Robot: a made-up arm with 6 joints. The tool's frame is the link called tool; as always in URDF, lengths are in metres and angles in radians. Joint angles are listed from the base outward.
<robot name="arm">
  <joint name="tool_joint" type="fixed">
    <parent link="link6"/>
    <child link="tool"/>
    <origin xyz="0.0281 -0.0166 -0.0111" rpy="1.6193 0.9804 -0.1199"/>
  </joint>
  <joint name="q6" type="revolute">
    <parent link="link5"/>
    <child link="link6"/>
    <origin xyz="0.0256 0.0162 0.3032" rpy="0 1.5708 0"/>
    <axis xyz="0 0 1"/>
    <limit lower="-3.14" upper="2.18"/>
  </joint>
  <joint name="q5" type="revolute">
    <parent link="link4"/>
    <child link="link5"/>
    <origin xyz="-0.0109 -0.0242 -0.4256" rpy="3.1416 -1.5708 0"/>
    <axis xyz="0 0 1"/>
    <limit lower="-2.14" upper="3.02"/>
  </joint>
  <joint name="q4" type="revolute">
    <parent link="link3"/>
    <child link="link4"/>
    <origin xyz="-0.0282 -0.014 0.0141" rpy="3.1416 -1.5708 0"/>
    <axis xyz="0 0 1"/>
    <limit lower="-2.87" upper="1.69"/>
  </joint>
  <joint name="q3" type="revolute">
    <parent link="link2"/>
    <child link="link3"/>
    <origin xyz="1.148 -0.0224 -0.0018" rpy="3.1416 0 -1.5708"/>
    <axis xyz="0 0 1"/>
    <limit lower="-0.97" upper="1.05"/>
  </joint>
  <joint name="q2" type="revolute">
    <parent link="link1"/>
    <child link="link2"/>
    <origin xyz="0.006 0.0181 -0.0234" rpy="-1.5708 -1.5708 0"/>
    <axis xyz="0 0 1"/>
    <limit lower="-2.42" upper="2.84"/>
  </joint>
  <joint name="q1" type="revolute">
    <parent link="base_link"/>
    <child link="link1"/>
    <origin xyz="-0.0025 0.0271 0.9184"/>
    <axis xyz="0 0 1"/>
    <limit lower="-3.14" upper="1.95"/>
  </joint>
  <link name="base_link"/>
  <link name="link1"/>
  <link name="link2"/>
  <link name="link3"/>
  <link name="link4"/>
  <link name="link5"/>
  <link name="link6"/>
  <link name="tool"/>
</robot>
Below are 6 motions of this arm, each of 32 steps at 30 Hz.
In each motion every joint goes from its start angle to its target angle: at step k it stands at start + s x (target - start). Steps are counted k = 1, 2, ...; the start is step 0. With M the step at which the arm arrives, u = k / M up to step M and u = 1 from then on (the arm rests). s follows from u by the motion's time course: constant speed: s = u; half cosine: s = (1 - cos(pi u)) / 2; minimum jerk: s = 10 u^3 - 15 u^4 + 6 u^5.
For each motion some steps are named. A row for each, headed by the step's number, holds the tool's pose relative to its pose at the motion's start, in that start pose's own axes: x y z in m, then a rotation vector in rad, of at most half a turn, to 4 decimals.
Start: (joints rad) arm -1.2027 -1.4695 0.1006 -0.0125 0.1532 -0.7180
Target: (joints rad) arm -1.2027 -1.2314 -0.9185 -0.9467 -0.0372 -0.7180
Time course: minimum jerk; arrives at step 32
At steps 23, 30, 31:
23: -0.3798 -0.1320 -0.3886 0.8076 -0.1099 -1.2028
30: -0.4298 -0.0829 -0.4162 0.8720 -0.1742 -1.4153
31: -0.4304 -0.0821 -0.4165 0.8727 -0.1752 -1.4183

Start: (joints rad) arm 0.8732 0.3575 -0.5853 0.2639 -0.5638 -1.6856
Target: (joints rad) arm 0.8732 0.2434 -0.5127 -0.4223 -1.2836 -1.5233
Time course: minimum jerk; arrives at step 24
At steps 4, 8, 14, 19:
4: -0.0040 -0.0067 0.0018 0.0169 -0.0037 -0.0212
8: -0.0226 -0.0405 0.0083 0.1014 -0.0094 -0.1266
14: -0.0621 -0.1285 0.0044 0.3171 0.0714 -0.3945
19: -0.0820 -0.1825 -0.0136 0.4446 0.1922 -0.5555

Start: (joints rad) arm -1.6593 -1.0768 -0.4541 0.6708 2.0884 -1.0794
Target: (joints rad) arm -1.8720 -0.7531 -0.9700 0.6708 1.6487 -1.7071
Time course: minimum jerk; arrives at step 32
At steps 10, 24, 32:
10: -0.0586 -0.0104 -0.0554 0.1819 -0.0665 -0.2086
24: -0.2596 0.0370 -0.2316 0.7135 -0.4801 -1.1058
32: -0.2819 0.0530 -0.2506 0.7574 -0.5594 -1.2422

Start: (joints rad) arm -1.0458 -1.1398 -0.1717 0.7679 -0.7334 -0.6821
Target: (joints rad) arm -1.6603 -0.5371 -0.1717 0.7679 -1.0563 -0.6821
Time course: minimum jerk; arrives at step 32
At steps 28, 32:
28: 0.7508 0.1138 0.0119 0.0630 0.5651 -0.9784
32: 0.7606 0.1081 0.0104 0.0670 0.5727 -0.9953

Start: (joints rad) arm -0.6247 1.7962 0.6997 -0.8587 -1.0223 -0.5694
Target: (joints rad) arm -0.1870 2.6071 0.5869 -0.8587 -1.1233 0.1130
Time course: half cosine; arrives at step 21
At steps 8, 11, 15, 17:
8: 0.1933 -0.3079 0.0744 -0.0412 0.1311 -0.3246
11: 0.2544 -0.5398 0.1265 -0.0450 0.2270 -0.5376
15: 0.2432 -0.8237 0.1951 -0.0165 0.3450 -0.7846
17: 0.2154 -0.9217 0.2214 0.0039 0.3865 -0.8696

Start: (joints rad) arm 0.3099 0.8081 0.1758 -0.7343 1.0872 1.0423
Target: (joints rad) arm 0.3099 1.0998 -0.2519 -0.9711 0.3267 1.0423
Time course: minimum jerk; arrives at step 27
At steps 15, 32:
15: -0.1226 0.1025 -0.1964 0.2719 0.6906 0.3769
32: -0.2171 0.1471 -0.2736 0.5113 1.1336 0.5542

